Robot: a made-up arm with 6 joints.
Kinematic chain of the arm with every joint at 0, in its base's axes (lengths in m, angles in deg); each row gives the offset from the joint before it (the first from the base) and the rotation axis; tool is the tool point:
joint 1: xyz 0 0 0.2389 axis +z
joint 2: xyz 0 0.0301 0 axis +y
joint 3: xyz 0 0 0.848 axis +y
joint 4: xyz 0 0 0.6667 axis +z
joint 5: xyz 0 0 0 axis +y
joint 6: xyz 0 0 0.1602 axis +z
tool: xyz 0 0 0
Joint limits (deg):
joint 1: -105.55..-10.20
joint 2: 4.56..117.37
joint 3: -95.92..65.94
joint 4: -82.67..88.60
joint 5: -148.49..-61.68
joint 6: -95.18..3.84
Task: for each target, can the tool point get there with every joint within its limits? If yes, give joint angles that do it. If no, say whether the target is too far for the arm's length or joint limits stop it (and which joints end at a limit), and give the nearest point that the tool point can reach.
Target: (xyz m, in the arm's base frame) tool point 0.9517 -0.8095 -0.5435
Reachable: yes | joints -35.74 104.85 45.03 57.19 -77.12 -49.15
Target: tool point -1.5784 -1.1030 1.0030
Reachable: no: too far | nearest point -0.4899 -1.2801 0.9407 | short by 1.105 m
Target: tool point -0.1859 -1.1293 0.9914
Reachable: yes | joints -93.95 77.64 -42.08 60.17 -97.64 -15.59
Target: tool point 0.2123 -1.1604 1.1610
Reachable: yes | joints -85.96 38.73 39.52 -38.78 -84.68 -68.62
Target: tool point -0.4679 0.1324 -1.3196
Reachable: no: joint limits stop it (at a limit: joint 1, joint 2, joint 3, joint 4, joint 5) | nearest point -0.2981 -0.6578 -0.8926 | short by 0.914 m
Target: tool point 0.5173 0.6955 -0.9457
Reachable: no: joint limits stop it (at a limit: joint 1, joint 2, joint 3, joint 4) | nearest point 0.7539 0.0529 -0.8508 | short by 0.691 m
